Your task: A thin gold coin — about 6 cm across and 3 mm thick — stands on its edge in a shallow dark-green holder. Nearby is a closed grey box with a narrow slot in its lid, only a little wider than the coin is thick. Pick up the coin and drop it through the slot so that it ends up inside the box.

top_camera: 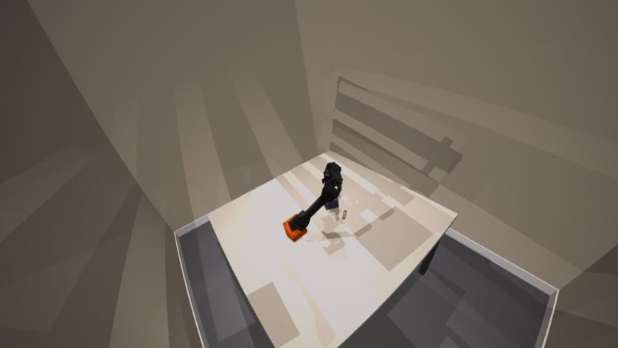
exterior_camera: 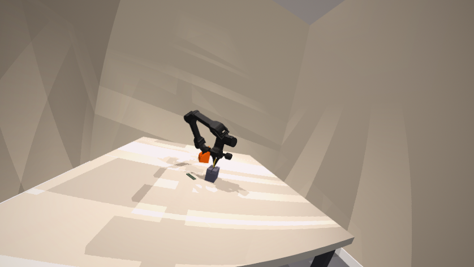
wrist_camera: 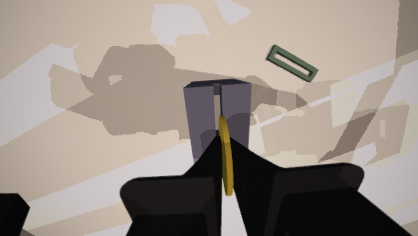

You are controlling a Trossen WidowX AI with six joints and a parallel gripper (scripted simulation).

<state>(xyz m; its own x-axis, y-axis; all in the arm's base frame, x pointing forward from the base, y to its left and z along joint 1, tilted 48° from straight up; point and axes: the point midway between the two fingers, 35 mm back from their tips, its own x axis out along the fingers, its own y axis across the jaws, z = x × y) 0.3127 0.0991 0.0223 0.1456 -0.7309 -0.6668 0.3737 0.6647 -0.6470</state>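
The gold coin lies 2 cm above my gripper tip.
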